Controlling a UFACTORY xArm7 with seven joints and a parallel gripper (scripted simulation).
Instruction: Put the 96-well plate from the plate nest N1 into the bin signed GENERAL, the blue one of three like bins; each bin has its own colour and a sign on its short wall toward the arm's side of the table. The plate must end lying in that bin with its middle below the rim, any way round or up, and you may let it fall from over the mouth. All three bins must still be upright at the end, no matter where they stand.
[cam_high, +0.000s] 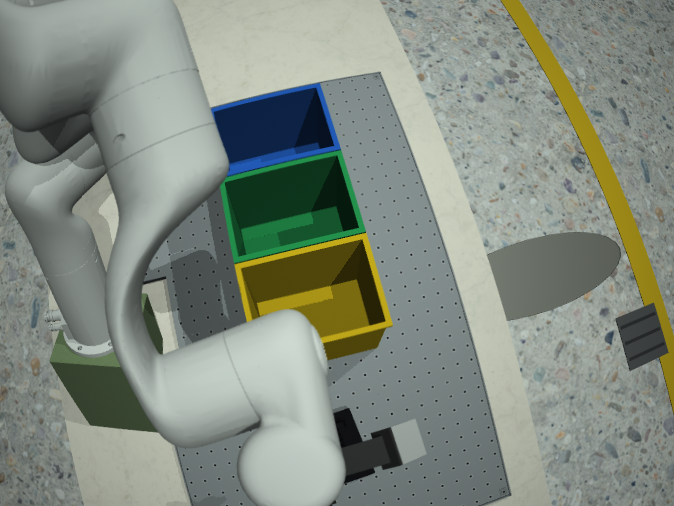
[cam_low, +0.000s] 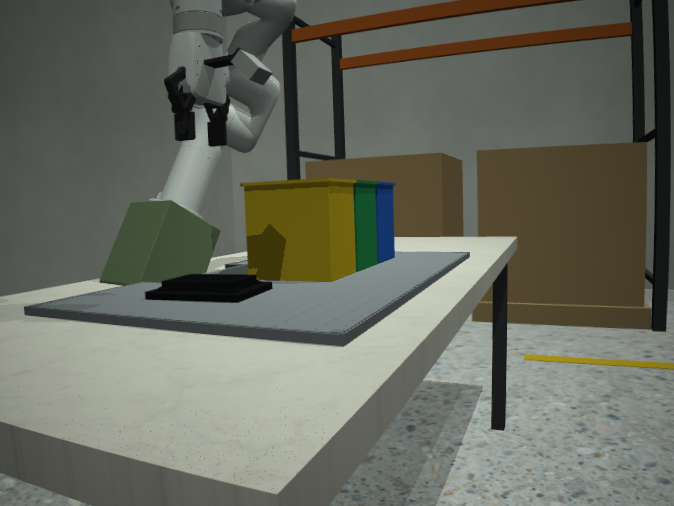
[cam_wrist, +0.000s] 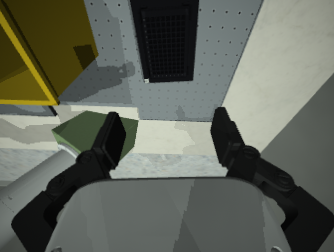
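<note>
Now: hand 23 cm above the black 96-well plate. From my hand the other things lie so: yellow bin: 5 cm ahead, 22 cm to the left, 16 cm below; green bin: 5 cm ahead, 35 cm to the left, 16 cm below; black plate nest: 24 cm below.
</note>
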